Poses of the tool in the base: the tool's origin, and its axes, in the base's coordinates. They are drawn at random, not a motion.
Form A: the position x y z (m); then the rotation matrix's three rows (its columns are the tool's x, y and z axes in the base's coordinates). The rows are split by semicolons.
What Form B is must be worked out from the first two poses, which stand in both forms.
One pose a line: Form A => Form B
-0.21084 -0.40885 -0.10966; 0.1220 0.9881 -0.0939; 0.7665 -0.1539 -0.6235; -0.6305 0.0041 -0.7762 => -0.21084 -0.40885 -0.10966 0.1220 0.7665 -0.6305 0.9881 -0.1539 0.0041
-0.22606 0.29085 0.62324; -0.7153 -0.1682 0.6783; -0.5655 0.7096 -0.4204; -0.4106 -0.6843 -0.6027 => -0.22606 0.29085 0.62324 -0.7153 -0.5655 -0.4106 -0.1682 0.7096 -0.6843
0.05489 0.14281 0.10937; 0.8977 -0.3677 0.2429; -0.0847 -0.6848 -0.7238; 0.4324 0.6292 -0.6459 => 0.05489 0.14281 0.10937 0.8977 -0.0847 0.4324 -0.3677 -0.6848 0.6292
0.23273 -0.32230 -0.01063; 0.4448 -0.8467 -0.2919; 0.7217 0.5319 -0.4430; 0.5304 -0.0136 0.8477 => 0.23273 -0.32230 -0.01063 0.4448 0.7217 0.5304 -0.8467 0.5319 -0.0136
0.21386 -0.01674 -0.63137; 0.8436 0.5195 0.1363; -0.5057 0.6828 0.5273; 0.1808 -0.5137 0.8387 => 0.21386 -0.01674 -0.63137 0.8436 -0.5057 0.1808 0.5195 0.6828 -0.5137
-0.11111 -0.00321 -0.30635; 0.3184 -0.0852 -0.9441; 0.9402 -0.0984 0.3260; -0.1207 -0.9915 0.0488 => -0.11111 -0.00321 -0.30635 0.3184 0.9402 -0.1207 -0.0852 -0.0984 -0.9915
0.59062 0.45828 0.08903; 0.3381 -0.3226 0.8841; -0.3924 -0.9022 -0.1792; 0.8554 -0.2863 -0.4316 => 0.59062 0.45828 0.08903 0.3381 -0.3924 0.8554 -0.3226 -0.9022 -0.2863
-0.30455 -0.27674 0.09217; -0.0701 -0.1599 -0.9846; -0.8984 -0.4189 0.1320; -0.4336 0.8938 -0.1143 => -0.30455 -0.27674 0.09217 -0.0701 -0.8984 -0.4336 -0.1599 -0.4189 0.8938
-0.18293 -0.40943 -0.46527; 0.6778 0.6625 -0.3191; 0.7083 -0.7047 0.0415; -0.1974 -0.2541 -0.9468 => -0.18293 -0.40943 -0.46527 0.6778 0.7083 -0.1974 0.6625 -0.7047 -0.2541
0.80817 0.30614 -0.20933; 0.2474 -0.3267 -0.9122; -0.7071 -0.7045 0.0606; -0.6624 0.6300 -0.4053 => 0.80817 0.30614 -0.20933 0.2474 -0.7071 -0.6624 -0.3267 -0.7045 0.6300
